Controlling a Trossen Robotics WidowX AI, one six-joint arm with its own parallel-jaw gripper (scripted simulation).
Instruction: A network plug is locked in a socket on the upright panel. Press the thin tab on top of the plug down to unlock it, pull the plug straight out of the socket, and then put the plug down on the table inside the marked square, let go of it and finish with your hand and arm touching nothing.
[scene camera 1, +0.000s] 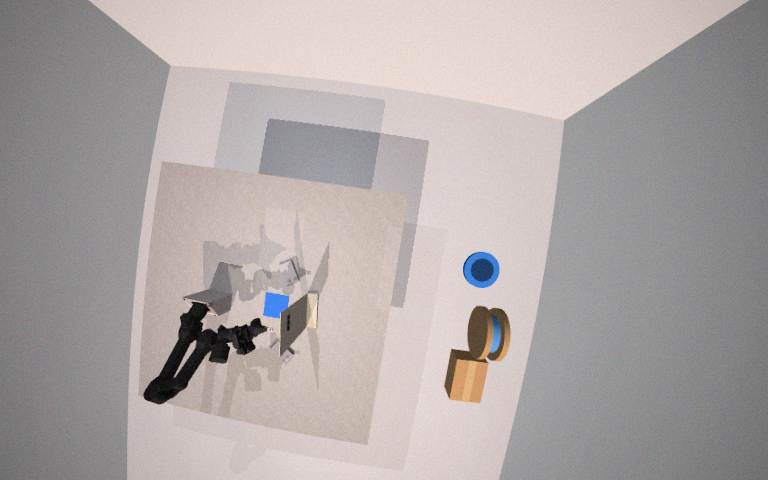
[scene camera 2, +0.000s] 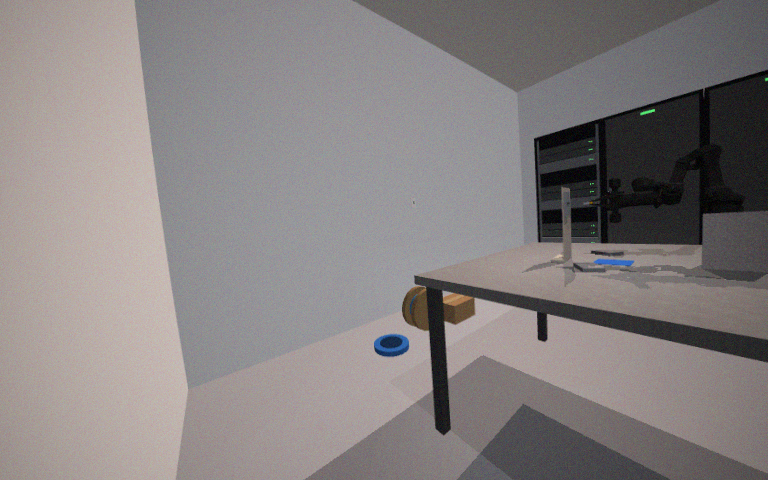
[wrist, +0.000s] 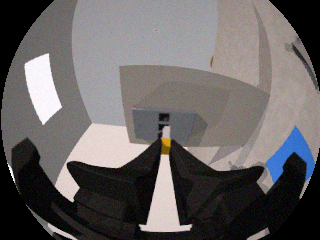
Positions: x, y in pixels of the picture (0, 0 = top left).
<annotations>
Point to an upright panel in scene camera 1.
294, 319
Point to my gripper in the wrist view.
At 165, 142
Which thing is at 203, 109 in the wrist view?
An upright panel.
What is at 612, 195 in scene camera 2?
My gripper.
</annotations>
